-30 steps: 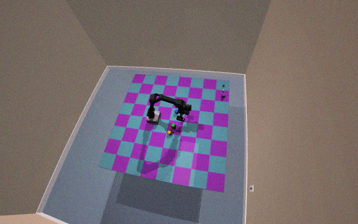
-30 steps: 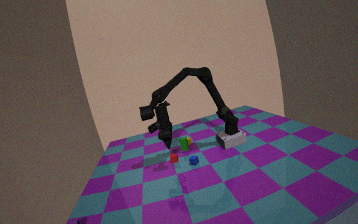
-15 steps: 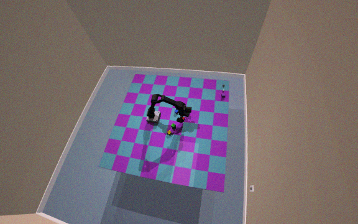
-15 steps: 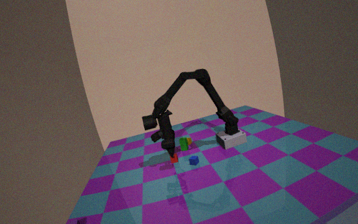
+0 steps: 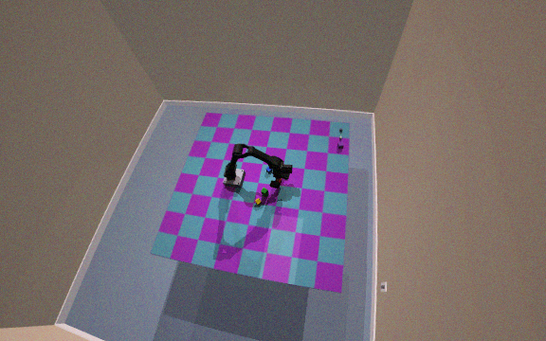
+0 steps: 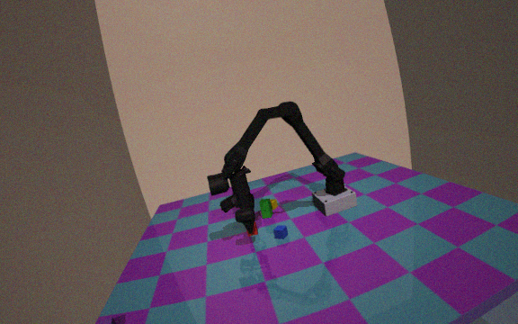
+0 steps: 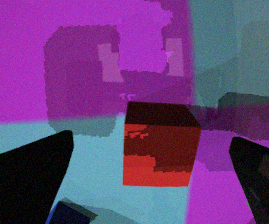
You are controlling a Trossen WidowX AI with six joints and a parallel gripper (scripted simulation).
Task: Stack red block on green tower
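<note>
Right now the red block is 10 mm below my gripper tip. From my gripper tip the other things lie so: yellow block: 150 mm to the right, 150 mm behind, 10 mm below; then blue block: 100 mm to the left, 70 mm behind, 10 mm below.
</note>
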